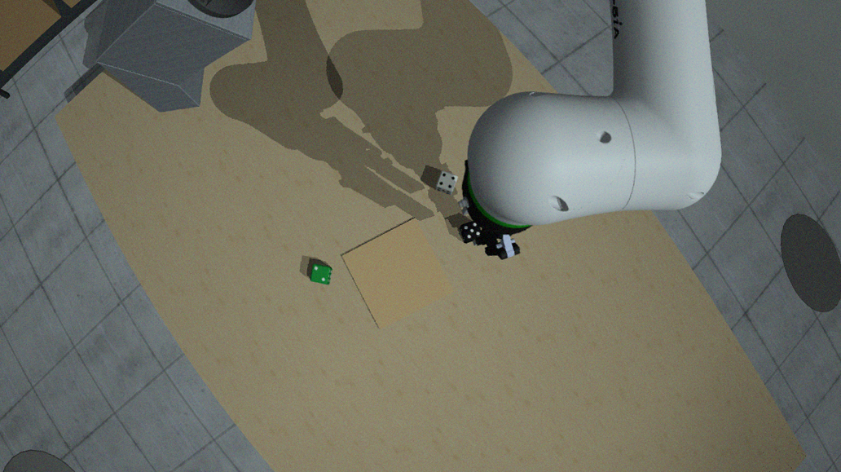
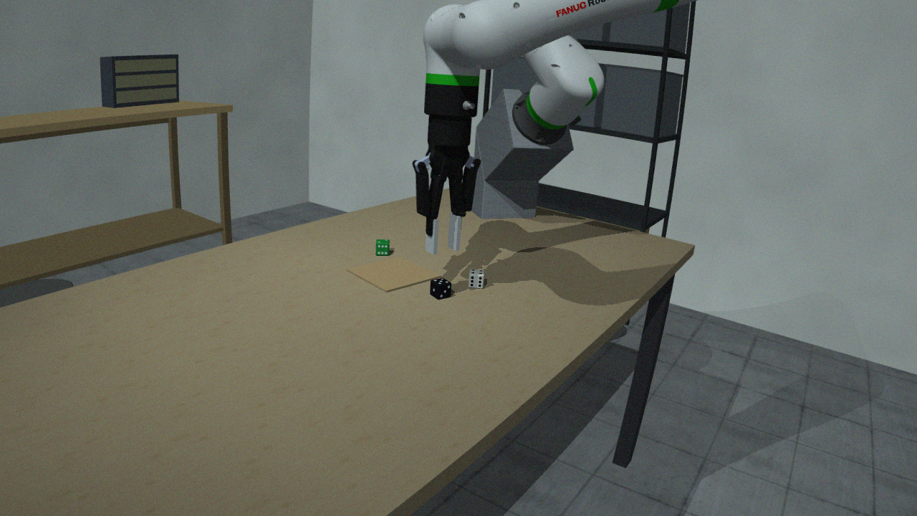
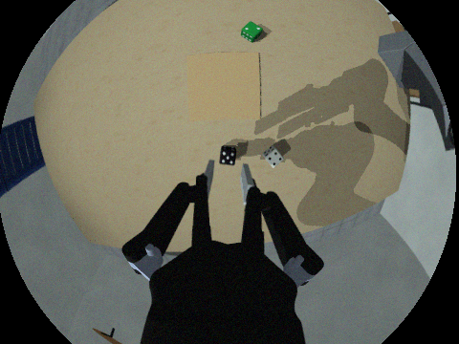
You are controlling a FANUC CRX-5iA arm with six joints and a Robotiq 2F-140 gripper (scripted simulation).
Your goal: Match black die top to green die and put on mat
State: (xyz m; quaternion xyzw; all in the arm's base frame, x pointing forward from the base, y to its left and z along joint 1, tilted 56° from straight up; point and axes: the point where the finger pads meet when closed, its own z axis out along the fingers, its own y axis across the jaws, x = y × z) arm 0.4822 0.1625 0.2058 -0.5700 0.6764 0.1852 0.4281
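Now: hand 110 mm above the black die. The rest, counted from my hand: white die (110 mm below, 90 mm behind, 10 mm to the right); then green die (260 mm to the right, 110 mm below, 10 mm behind); then tan mat (140 mm to the right, 120 mm below, 30 mm ahead).
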